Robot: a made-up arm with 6 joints.
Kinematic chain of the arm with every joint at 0, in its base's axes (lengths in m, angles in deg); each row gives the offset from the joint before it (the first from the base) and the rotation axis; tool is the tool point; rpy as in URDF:
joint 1: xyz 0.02 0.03 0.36 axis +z
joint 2: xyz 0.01 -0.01 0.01 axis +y
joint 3: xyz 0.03 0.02 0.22 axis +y
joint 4: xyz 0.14 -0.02 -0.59 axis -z
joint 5: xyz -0.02 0.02 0 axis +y
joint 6: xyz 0.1 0 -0.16 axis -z
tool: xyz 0.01 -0.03 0 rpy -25.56 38.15 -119.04
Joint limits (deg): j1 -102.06..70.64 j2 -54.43..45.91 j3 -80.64..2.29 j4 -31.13..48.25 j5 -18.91..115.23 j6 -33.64..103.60
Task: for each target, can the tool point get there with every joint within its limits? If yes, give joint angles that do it. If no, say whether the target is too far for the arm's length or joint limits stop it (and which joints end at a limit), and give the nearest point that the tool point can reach.
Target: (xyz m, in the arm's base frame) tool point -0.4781 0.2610 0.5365
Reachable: no: joint limits stop it (at a limit: joint 2, joint 3, joint 5, joint 6) | nearest point -0.2854 0.1716 0.1365 | short by 0.453 m
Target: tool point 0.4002 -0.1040 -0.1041
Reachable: yes | joints -16.04 -4.68 -16.15 -8.82 39.27 -6.42
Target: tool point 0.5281 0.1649 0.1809
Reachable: yes | joints 18.64 -18.00 -38.56 -4.69 87.70 35.85
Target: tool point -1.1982 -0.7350 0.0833
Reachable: no: too far | nearest point -0.2685 -0.7382 0.1385 | short by 0.931 m
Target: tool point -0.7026 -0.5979 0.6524
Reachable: no: joint limits stop it (at a limit: joint 1, joint 4, joint 5) | nearest point -0.2589 -0.6927 0.6524 | short by 0.454 m
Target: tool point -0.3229 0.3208 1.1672
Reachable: no: joint limits stop it (at a limit: joint 1, joint 2, joint 3, joint 4, joint 6) | nearest point -0.0159 0.3453 1.0041 | short by 0.348 m
